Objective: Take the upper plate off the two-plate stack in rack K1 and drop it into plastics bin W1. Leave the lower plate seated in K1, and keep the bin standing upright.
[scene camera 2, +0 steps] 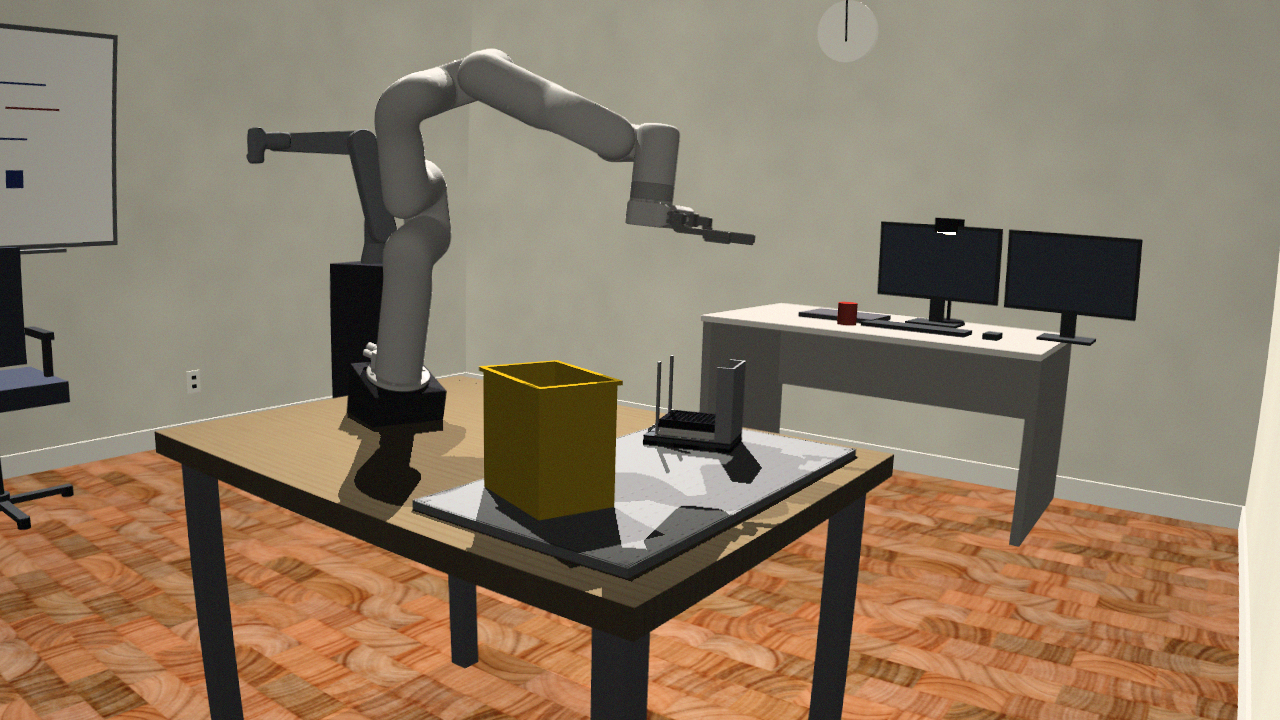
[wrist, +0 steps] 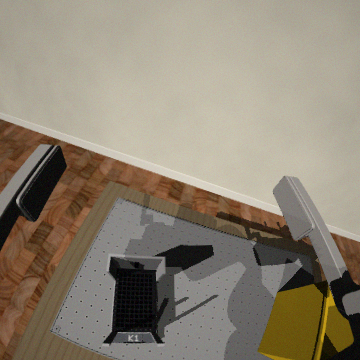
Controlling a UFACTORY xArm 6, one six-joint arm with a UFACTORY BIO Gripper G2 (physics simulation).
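Frame: origin at the arm's base, x ahead, y left, z up, level; centimetres.
Where they show: hand at its tool point: (scene camera 2: 730, 237) (wrist: 181, 196); arm's base at its link origin: (scene camera 2: 397, 376).
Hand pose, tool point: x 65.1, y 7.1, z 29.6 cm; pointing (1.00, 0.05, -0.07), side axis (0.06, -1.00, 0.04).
Note:
Things, the pixels of their top centre, and the offset from my tool point. Level surfaces: height alone.
- Rack K1 at its top centre: (wrist: 134, 305) (scene camera 2: 696, 361) dy +1.6, dx -5.8, dz -21.9 cm
- black gridded plate at its top centre: (scene camera 2: 699, 417) (wrist: 134, 299) dy +1.7, dx -4.8, dz -32.0 cm
- Bin W1 at its top centre: (scene camera 2: 548, 373) (wrist: 343, 327) dy -38.2, dx -13.0, dz -18.7 cm
- pale perforated board at its surface level: dz -36.7 cm
- wooden table at its surface level: dz -38.0 cm
Rack K1 (scene camera 2: 730, 402) (wrist: 133, 338) stands on the board, with a tall grey wall on one side and two thin posts on the other. A black gridded plate (scene camera 2: 687, 419) (wrist: 135, 300) lies flat and low in it; a lower plate cannot be clearly told apart beneath. Bin W1 (scene camera 2: 550, 447) (wrist: 292, 320) is yellow, open-topped and upright, nearer scene camera 2 than the rack. My gripper (scene camera 2: 729, 236) (wrist: 170, 195) is open, with nothing between its widely spread fingers. It is high above the rack, its fingers pointing nearly sideways.
A pale perforated board (scene camera 2: 792, 447) (wrist: 90, 280) lies on the wooden table (scene camera 2: 268, 438) under rack and bin. The arm's black base (scene camera 2: 396, 407) stands at the table's far left. A desk (scene camera 2: 913, 380) with two monitors and a red mug stands behind the table.

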